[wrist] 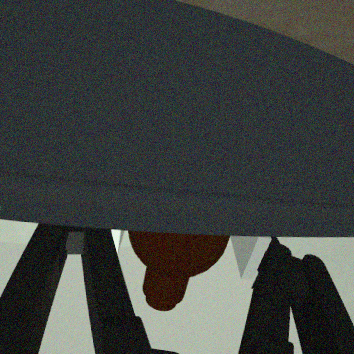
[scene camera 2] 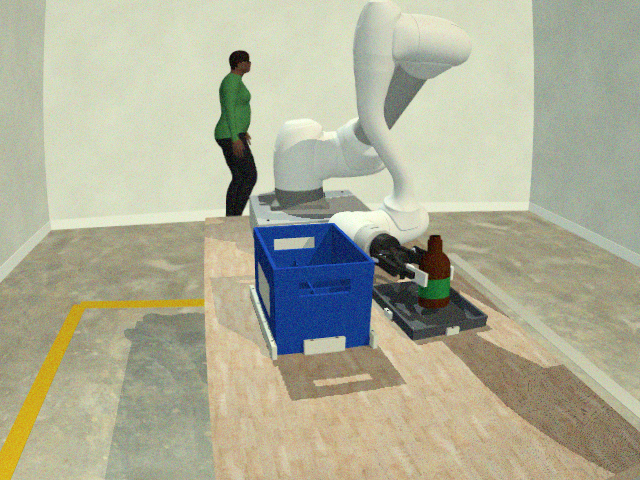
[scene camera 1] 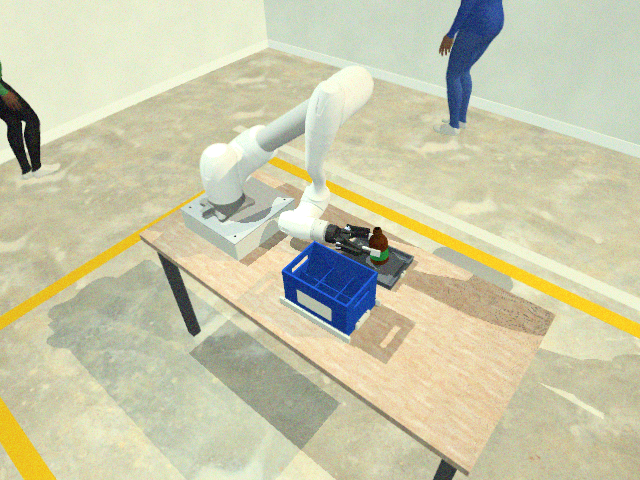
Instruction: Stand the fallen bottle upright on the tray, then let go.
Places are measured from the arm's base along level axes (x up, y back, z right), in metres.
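Pixels of known places: gripper, between the fingertips: [scene camera 2: 439, 277] [scene camera 1: 382, 247]; arm's base, origin of its link: [scene camera 2: 298, 202] [scene camera 1: 227, 203].
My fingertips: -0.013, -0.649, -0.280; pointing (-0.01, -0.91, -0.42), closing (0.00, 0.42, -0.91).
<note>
Ahead of a thing's pixels: the offset from my fingertips to its top centre, as dx, dy, dz.
The brown bottle with a green label @[+0.088, +0.017, +0.008] [scene camera 1: 381, 255] [scene camera 2: 434, 288] [wrist: 177, 255] stands upright inside the dark grey tray @[-0.067, +0.025, +0.014] [scene camera 1: 388, 280] [scene camera 2: 429, 329] [wrist: 175, 110]. Its base appears to be at the tray floor; contact is hard to make out. My gripper [scene camera 1: 378, 249] [scene camera 2: 435, 273] [wrist: 181, 247] reaches in nearly level from the arm's side and is shut on the bottle's body, with a pale pad on each side. In the wrist view the tray hides the bottle's lower part, and the shoulder and neck show below it.
A blue divided crate @[+0.083, -0.003, +0.289] [scene camera 1: 341, 312] [scene camera 2: 320, 315] stands beside the tray, close to the gripper, with pale locating strips [scene camera 1: 315, 321] [scene camera 2: 324, 345] at its base. The arm's grey base block [scene camera 1: 209, 229] [scene camera 2: 348, 198] stands at the table's far end. People stand on the floor beyond the table.
</note>
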